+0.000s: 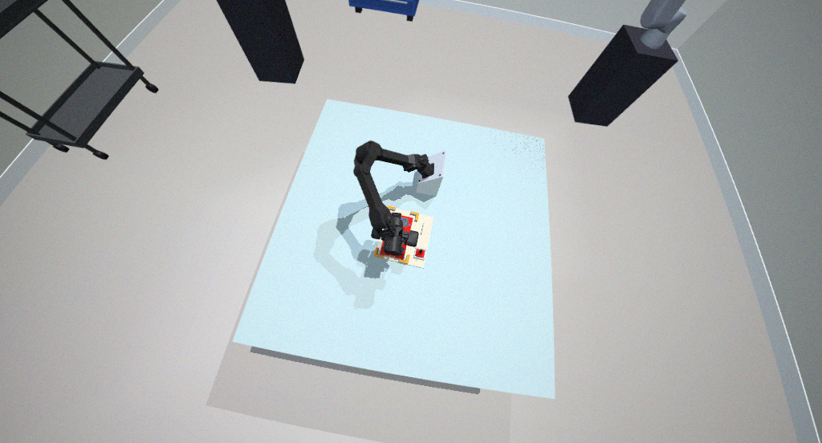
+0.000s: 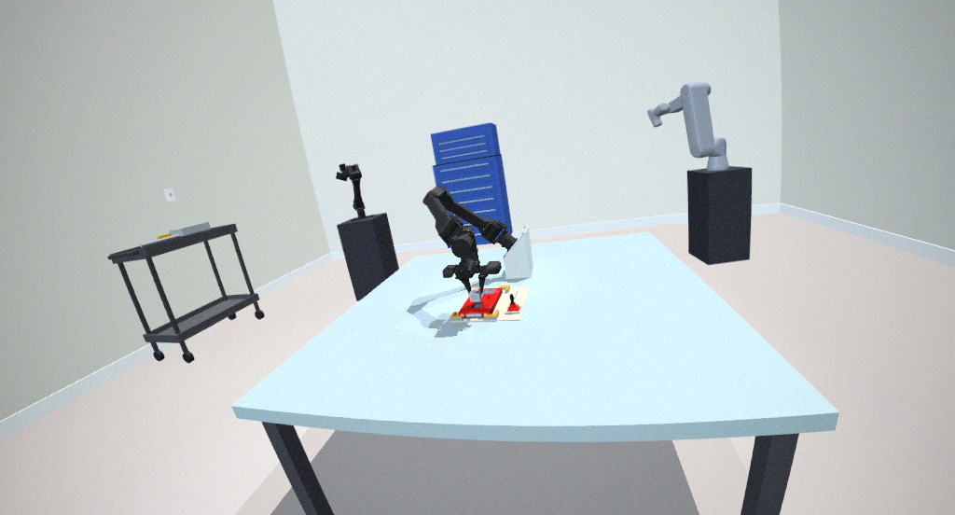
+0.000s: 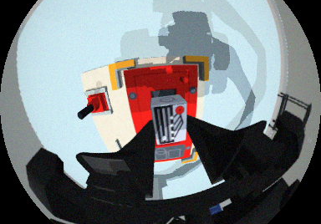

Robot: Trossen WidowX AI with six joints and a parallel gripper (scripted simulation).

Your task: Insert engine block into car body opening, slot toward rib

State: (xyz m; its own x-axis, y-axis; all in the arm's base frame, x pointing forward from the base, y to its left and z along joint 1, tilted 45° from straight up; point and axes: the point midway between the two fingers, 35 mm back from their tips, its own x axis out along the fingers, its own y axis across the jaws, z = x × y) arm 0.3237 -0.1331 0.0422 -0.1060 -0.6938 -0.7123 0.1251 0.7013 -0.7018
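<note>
Right now the grey engine block is 1 cm below my gripper tip.
</note>
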